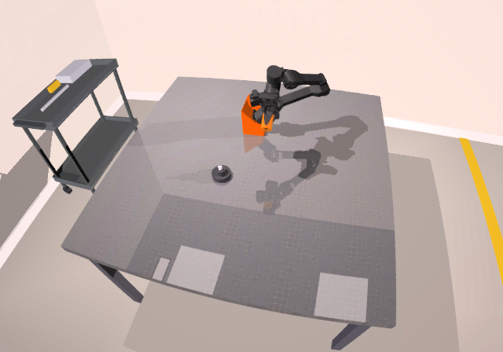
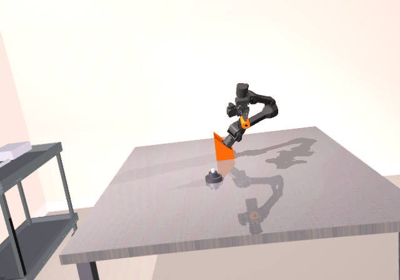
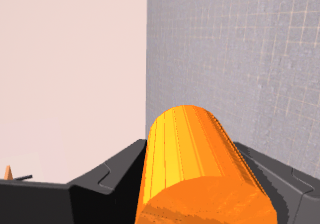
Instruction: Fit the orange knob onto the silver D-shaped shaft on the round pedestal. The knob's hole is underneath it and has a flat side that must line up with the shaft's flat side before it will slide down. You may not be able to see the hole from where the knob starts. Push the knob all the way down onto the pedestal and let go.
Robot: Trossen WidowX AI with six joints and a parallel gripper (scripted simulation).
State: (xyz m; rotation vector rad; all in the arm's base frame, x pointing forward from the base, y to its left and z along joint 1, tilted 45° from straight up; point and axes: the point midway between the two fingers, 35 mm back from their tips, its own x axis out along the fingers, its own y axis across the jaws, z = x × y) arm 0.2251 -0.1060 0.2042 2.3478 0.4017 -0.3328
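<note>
My gripper tip is now 3 cm past the orange knob and 2 cm below it. From my gripper tip the other things lie so: round pedestal: 4 cm ahead, 19 cm to the right, 22 cm below.
</note>
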